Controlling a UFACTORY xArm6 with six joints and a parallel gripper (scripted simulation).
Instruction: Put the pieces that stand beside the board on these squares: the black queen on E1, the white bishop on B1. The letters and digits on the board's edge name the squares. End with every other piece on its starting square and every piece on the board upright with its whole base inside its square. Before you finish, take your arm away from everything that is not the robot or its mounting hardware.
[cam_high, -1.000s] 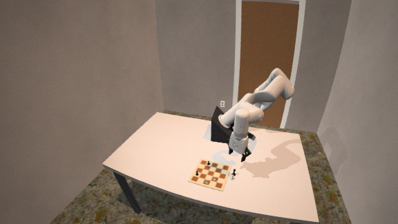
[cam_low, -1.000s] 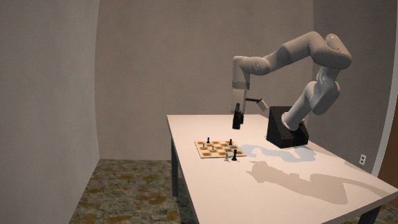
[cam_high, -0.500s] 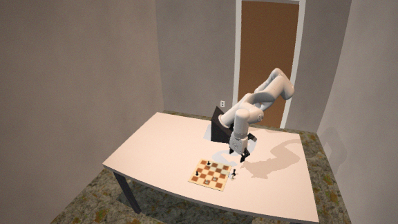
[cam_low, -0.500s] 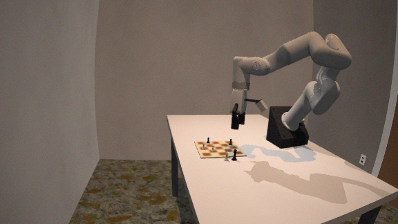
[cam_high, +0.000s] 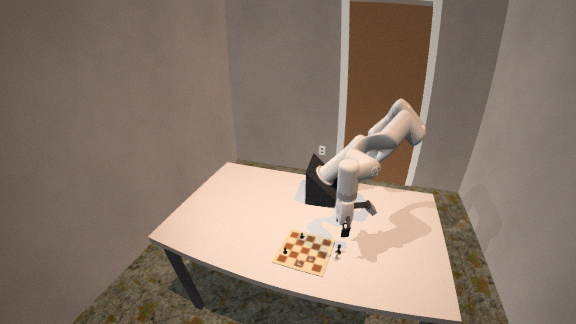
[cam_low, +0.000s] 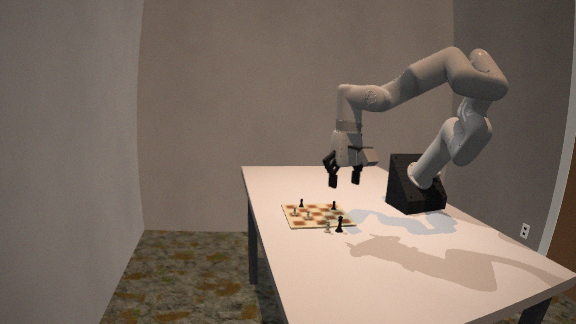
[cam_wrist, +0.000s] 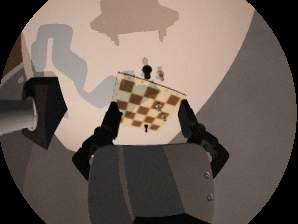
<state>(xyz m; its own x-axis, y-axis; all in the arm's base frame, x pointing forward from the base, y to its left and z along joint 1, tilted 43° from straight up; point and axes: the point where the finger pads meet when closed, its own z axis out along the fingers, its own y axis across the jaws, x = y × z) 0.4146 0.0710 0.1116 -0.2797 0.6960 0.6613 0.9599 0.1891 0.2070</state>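
Right now my hand is 130 mm above the black queen. Round my hand: chessboard (20 mm ahead, 140 mm to the right, 150 mm below); then white bishop (40 mm ahead, 140 mm below).
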